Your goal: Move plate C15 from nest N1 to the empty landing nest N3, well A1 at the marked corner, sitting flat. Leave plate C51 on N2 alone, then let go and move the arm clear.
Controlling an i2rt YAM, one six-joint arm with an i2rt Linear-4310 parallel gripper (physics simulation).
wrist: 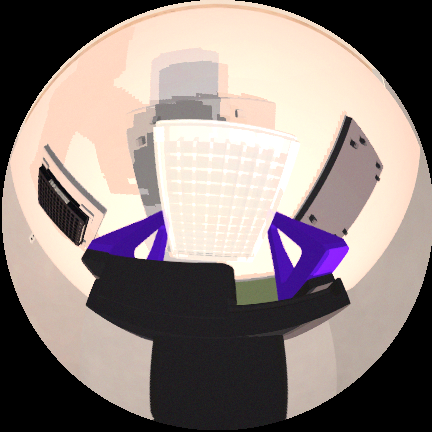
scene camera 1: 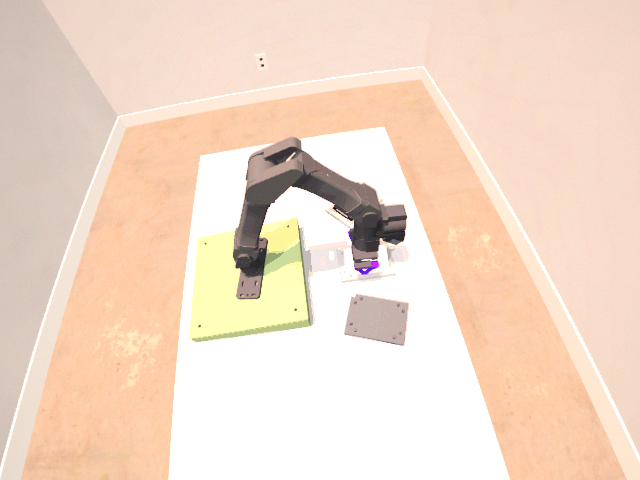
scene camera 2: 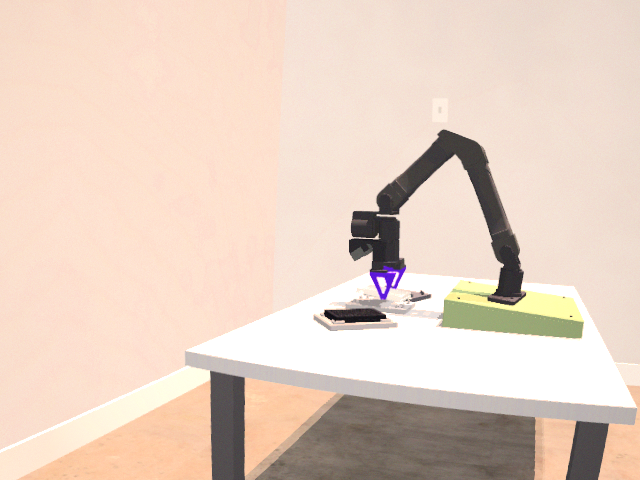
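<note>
The pale, see-through well plate C15 (scene camera 1: 383,254) (scene camera 2: 397,295) (wrist: 225,190) is between the purple fingers of my gripper (scene camera 1: 361,258) (scene camera 2: 390,293) (wrist: 217,214), which is shut on its two sides. The plate looks level and hangs a little above the pale nest (scene camera 1: 382,275) (scene camera 2: 403,308) (wrist: 257,111); a gap shows between them in the wrist view. The arm hides part of that nest in scene camera 1. The dark plate C51 (scene camera 2: 355,314) (wrist: 60,205) sits on another pale nest (scene camera 1: 334,215) (scene camera 2: 361,325). The corner mark and nest labels are not readable.
A grey nest (scene camera 1: 376,319) (scene camera 2: 421,296) (wrist: 345,180) with small corner pegs and no plate on it lies beside the pale nest. The arm's base stands on a yellow-green block (scene camera 1: 217,289) (scene camera 2: 511,325). The white table (scene camera 1: 310,413) (scene camera 2: 465,372) carries them all.
</note>
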